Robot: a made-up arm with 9 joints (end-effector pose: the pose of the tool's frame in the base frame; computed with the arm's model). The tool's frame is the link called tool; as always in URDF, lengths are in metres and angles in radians.
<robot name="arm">
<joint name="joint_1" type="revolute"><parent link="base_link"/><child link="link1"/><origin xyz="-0.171 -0.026 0.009" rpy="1.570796 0 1.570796"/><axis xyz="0 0 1"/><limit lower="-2.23" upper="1.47" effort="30" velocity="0.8"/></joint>
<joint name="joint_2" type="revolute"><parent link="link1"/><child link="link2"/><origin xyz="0.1 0.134 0.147" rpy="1.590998 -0.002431 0.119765"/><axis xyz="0 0 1"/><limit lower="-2.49" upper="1.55" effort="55" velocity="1.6"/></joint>
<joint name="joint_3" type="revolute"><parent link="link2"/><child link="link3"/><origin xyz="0.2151 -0.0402 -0.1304" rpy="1.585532 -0.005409 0.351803"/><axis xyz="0 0 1"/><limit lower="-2.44" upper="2.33" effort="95" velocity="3"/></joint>
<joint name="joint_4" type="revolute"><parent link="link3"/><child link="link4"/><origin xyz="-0.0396 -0.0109 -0.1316" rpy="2.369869 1.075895 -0.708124"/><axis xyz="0 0 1"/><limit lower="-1.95" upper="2.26" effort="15" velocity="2.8"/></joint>
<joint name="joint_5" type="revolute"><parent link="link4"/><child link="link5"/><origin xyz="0.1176 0.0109 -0.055" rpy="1.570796 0 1.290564"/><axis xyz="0 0 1"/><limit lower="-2.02" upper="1.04" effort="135" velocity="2.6"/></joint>
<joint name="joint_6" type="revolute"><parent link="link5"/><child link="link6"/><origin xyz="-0.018 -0.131 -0.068" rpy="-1.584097 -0.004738 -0.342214"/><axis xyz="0 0 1"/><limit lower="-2.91" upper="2.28" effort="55" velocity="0.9"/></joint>
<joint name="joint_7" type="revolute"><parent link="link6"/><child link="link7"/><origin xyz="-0.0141 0.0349 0.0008" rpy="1.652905 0.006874 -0.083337"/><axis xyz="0 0 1"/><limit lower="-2.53" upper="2.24" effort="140" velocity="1.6"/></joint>
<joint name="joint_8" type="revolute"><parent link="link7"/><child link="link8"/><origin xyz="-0.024 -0.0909 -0.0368" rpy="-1.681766 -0.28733 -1.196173"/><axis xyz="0 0 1"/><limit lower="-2.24" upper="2.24" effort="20" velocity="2.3"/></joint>
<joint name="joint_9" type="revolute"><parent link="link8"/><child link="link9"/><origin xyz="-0.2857 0.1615 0.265" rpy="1.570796 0 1.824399"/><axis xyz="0 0 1"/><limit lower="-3.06" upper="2.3" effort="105" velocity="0.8"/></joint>
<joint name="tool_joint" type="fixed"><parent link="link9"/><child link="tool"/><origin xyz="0.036 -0.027 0.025" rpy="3.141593 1.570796 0"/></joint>
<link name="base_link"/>
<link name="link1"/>
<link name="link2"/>
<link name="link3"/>
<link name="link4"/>
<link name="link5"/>
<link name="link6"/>
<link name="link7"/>
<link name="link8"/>
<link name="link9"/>
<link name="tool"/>
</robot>
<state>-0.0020 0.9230 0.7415 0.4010 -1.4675 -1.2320 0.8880 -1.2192 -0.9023</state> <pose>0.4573 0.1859 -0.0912 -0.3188 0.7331 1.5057</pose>
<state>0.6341 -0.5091 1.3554 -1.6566 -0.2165 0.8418 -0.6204 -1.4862 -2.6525</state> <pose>-0.4531 0.2823 0.4602 -0.2541 -1.8934 -0.6060</pose>
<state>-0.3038 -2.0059 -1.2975 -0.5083 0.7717 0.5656 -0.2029 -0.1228 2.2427</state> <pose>0.0630 -0.1266 0.2609 1.5885 0.5633 -1.9537</pose>
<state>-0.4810 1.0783 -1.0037 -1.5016 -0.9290 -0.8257 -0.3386 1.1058 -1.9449</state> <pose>0.4093 0.1161 0.2339 -0.4225 1.1874 -0.8757</pose>
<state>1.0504 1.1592 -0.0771 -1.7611 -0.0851 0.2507 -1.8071 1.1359 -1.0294</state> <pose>0.5599 -0.1725 0.2185 -0.2264 0.5739 0.9934</pose>
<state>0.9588 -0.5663 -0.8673 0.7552 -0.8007 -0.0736 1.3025 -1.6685 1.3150</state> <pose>-0.4887 -0.3107 0.4670 0.3271 1.0146 2.4404</pose>
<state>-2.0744 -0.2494 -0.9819 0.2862 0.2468 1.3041 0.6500 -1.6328 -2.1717</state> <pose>-0.2996 -0.0965 -0.5072 1.1143 -0.4354 -1.5704</pose>
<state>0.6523 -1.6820 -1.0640 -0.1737 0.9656 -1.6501 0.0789 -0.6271 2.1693</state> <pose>0.2090 0.0139 0.6373 1.3612 0.9468 -0.1020</pose>
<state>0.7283 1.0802 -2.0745 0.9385 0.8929 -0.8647 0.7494 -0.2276 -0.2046</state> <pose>0.2299 0.2867 0.2857 1.9375 -0.1664 0.1130</pose>
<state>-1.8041 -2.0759 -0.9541 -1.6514 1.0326 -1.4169 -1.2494 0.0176 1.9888</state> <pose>-0.5106 0.0650 -0.5281 -1.4422 1.2331 -1.5470</pose>
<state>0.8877 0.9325 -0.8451 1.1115 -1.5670 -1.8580 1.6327 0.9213 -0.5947</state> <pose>0.4168 -0.0227 0.3647 -1.2579 -0.5386 1.5769</pose>
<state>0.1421 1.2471 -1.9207 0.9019 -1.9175 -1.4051 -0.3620 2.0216 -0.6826</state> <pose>-0.0491 -0.0566 0.0696 1.2399 1.2109 -1.3078</pose>
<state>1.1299 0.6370 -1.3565 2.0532 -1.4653 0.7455 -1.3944 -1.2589 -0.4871</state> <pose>0.2664 -0.0416 -0.1527 1.0807 0.3597 0.6331</pose>
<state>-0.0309 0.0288 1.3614 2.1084 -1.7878 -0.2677 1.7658 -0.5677 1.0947</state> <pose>0.0222 -0.0780 0.0221 -1.1840 0.4548 -1.0569</pose>
